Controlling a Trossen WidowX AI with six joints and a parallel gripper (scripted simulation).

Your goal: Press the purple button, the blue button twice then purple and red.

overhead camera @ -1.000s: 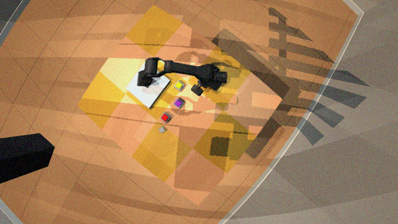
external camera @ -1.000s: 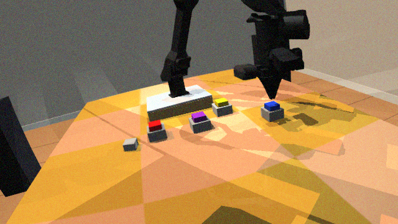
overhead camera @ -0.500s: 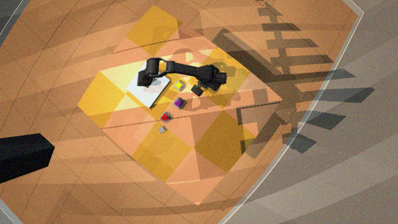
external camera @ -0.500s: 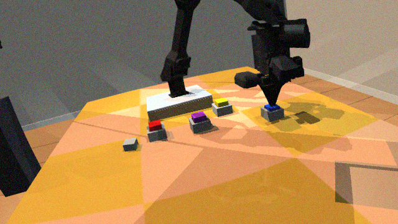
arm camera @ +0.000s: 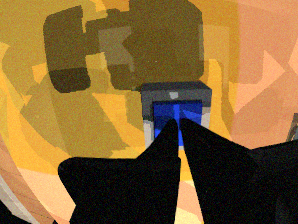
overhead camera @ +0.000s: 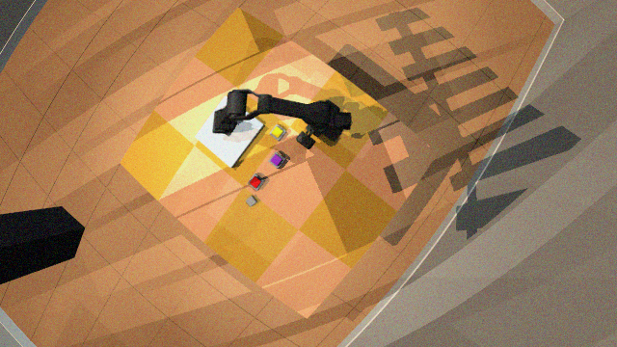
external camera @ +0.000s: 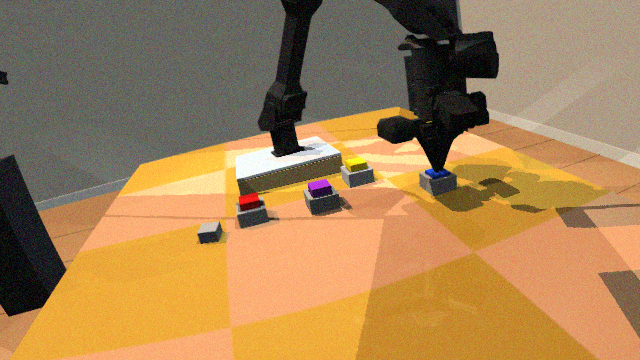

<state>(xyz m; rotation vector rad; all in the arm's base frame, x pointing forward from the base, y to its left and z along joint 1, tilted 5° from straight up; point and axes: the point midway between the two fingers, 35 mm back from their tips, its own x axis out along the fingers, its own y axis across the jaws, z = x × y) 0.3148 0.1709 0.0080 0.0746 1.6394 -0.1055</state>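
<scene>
The blue button lies right at my gripper tip. The rest, counted from my gripper tip: yellow button (120 mm behind, 90 mm to the right); then purple button (70 mm behind, 190 mm to the right); then red button (100 mm behind, 300 mm to the right).
</scene>
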